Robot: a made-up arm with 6 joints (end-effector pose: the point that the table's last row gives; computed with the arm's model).
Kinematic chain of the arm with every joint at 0, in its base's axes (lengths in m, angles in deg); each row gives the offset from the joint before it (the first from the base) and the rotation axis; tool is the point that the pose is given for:
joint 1: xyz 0 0 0.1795 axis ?
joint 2: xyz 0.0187 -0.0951 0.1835 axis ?
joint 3: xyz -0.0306 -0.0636 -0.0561 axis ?
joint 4: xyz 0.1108 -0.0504 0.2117 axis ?
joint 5: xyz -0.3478 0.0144 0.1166 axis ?
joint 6: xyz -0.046 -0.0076 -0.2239 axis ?
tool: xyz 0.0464 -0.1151 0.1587
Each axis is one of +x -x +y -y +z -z.
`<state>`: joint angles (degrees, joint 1 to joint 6).
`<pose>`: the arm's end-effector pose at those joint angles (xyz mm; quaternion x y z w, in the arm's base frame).
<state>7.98 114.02 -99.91 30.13 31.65 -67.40</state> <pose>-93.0 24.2 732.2 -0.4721 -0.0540 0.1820 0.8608</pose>
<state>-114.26 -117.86 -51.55 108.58 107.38 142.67</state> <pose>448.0 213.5 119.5 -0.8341 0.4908 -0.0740 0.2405</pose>
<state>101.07 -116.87 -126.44 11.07 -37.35 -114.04</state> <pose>-47.5 110.4 688.0 -0.6900 -0.2403 0.2944 0.6161</pose>
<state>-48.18 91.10 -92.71 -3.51 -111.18 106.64</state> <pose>364.5 144.9 576.1 -0.0256 -0.8876 0.2165 0.4058</pose>
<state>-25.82 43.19 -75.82 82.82 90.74 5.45</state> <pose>-95.1 224.4 324.7 -0.6184 -0.4818 0.3855 0.4867</pose>
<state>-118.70 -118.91 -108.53 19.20 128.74 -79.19</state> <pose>21.1 93.0 -23.0 0.0330 -0.7228 0.4427 0.5296</pose>
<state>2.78 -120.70 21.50 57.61 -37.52 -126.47</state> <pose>-269.9 82.8 -20.3 0.6877 0.2063 -0.5796 0.3854</pose>
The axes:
joint 1: -y
joint 2: +y
joint 3: +x
joint 4: -z
joint 5: -y
joint 6: +z

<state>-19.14 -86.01 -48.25 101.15 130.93 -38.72</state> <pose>92.2 212.9 359.8 0.3867 0.6911 0.3009 0.5314</pose>
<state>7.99 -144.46 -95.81 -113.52 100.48 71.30</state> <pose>-278.2 289.2 246.9 -0.8839 -0.1836 0.4284 0.0382</pose>
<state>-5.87 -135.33 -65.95 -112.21 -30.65 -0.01</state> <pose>-466.2 -57.8 365.7 -0.7383 -0.0613 -0.1788 0.6475</pose>
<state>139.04 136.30 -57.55 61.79 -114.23 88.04</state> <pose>-207.3 278.3 -152.2 0.4560 0.2304 0.0138 0.8595</pose>
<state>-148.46 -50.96 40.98 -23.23 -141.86 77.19</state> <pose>186.0 -529.8 344.5 -0.7116 -0.4967 0.0076 0.4969</pose>
